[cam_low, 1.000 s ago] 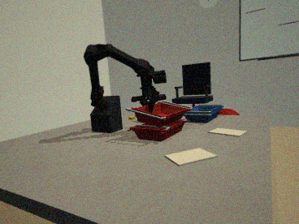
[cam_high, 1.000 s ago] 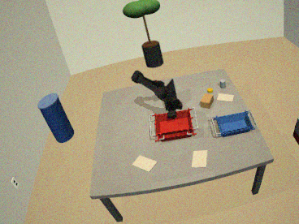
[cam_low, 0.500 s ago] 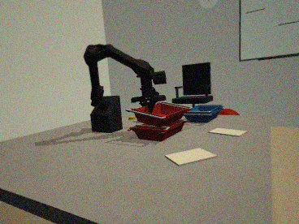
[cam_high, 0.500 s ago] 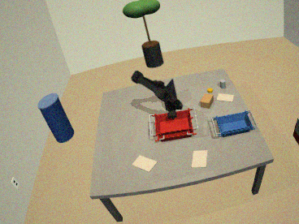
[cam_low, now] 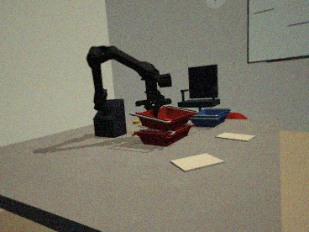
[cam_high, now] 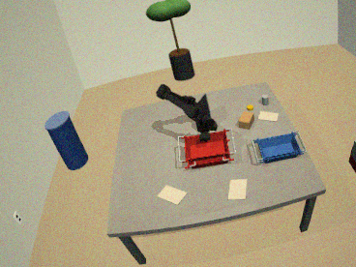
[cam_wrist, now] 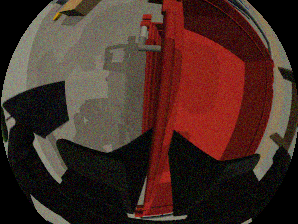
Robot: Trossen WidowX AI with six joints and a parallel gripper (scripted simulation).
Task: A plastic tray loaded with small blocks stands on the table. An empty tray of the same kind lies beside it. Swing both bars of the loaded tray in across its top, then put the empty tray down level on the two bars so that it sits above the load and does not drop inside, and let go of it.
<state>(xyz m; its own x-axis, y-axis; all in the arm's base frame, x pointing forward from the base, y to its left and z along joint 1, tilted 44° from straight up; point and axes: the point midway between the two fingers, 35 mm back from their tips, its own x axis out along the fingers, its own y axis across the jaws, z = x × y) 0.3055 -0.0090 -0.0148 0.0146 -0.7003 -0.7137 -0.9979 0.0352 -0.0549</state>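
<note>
The red tray lies 8 cm ahead of my gripper tip and 2 cm above it. The rest, counted from my gripper tip: grey cylinder: 42 cm behind, 53 cm to the left, 7 cm below; small yellow piece: 39 cm behind, 38 cm to the left, 9 cm below; tan block: 22 cm behind, 31 cm to the left, 7 cm below.
</note>
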